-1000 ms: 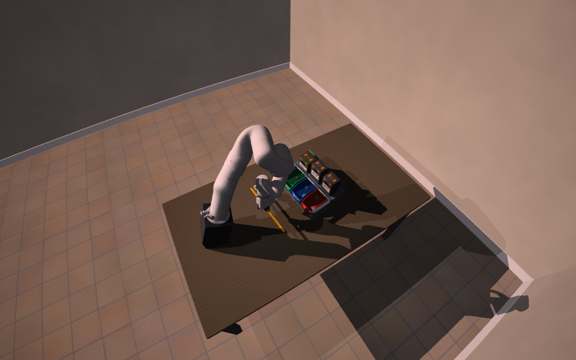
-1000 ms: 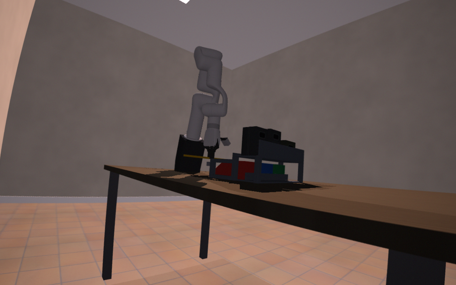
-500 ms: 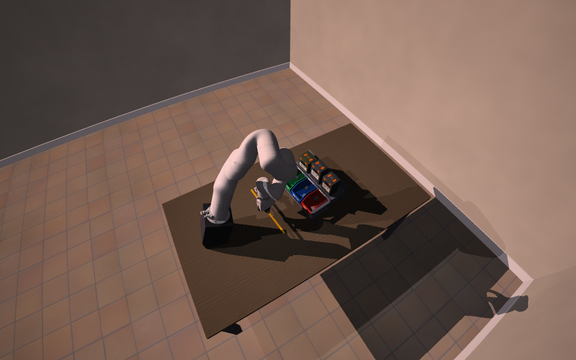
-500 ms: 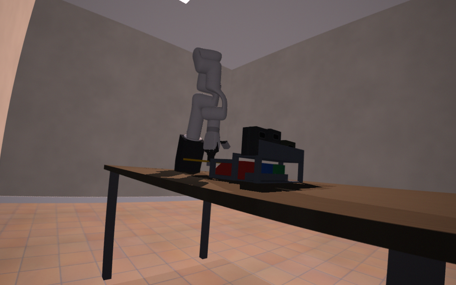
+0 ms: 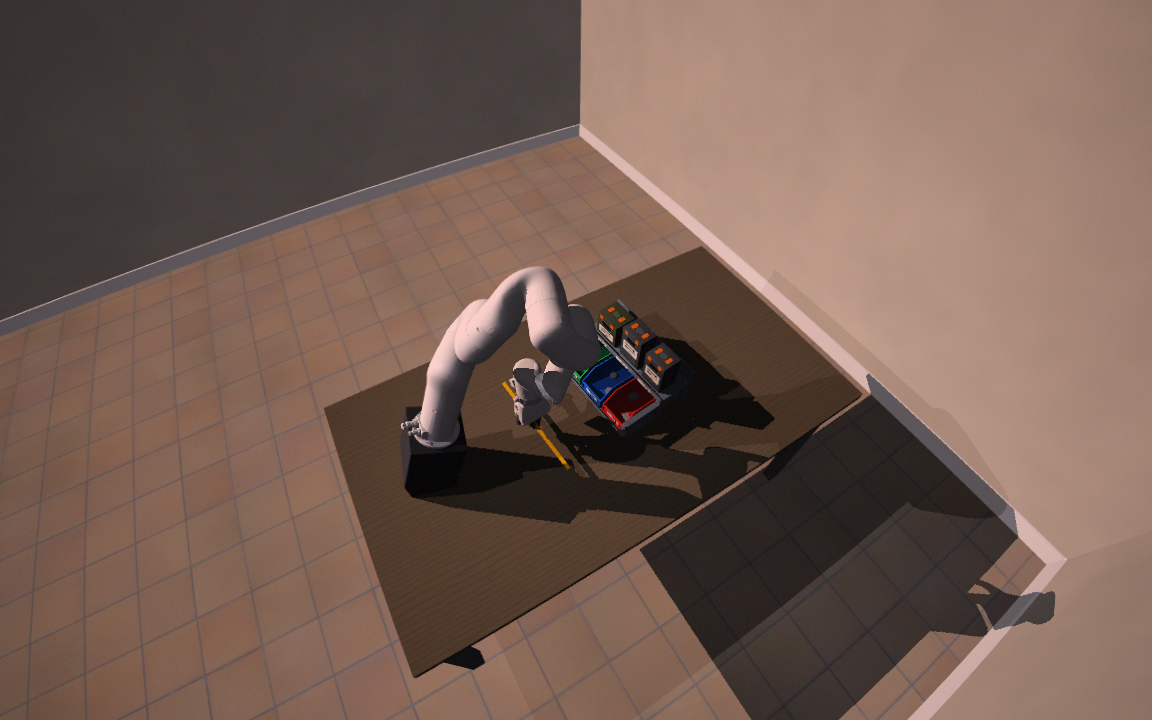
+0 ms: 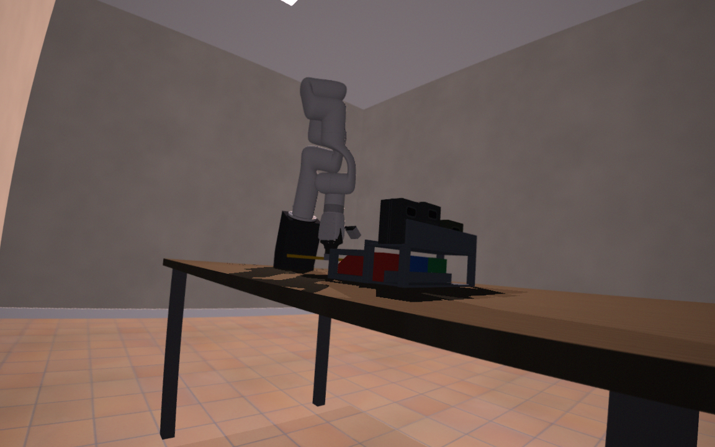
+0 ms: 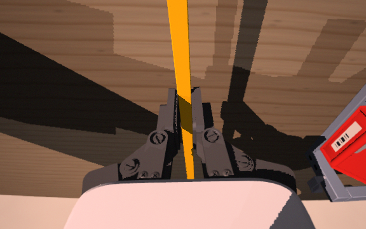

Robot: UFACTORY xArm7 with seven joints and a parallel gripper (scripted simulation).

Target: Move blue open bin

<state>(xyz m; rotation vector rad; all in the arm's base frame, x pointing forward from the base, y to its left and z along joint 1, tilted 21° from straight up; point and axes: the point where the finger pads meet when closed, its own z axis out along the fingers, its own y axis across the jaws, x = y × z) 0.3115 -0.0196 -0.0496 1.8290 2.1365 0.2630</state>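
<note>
Now: hand 300 mm short of the blue open bin, 40 mm to the right of it and 30 mm above it. The rest, counted from my hand: red bin (320 mm ahead, 70 mm to the right, 30 mm below); thin yellow bar (20 mm below); green bin (290 mm ahead, 150 mm to the left, 30 mm below).
</note>
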